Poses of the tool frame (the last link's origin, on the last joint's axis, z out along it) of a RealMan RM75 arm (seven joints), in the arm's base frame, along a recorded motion.
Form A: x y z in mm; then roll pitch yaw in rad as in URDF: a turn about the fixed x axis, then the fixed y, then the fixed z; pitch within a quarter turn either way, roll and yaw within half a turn.
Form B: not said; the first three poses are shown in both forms.
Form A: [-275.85, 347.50, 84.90, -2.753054, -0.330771, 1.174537]
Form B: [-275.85, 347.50, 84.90, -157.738, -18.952, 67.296]
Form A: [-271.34, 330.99, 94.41, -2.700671, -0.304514, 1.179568]
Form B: [-271.34, 330.99, 94.41, -154.737, -17.447, 67.584]
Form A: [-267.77, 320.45, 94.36, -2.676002, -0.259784, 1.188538]
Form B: [-267.77, 320.45, 94.36, -153.324, -14.885, 68.098]
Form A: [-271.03, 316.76, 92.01, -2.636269, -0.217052, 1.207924]
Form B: [-271.03, 316.76, 92.01, -151.047, -12.436, 69.209]
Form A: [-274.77, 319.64, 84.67, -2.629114, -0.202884, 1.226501]
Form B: [-274.77, 319.64, 84.67, -150.637, -11.624, 70.273]
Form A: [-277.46, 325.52, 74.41, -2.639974, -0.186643, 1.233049]
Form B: [-277.46, 325.52, 74.41, -151.259, -10.694, 70.649]
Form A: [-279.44, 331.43, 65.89, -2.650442, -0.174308, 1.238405]
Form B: [-279.44, 331.43, 65.89, -151.859, -9.987, 70.955]
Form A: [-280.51, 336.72, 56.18, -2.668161, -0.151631, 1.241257]
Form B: [-280.51, 336.72, 56.18, -152.874, -8.688, 71.119]
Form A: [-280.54, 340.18, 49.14, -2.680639, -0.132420, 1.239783]
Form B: [-280.54, 340.18, 49.14, -153.589, -7.587, 71.034]
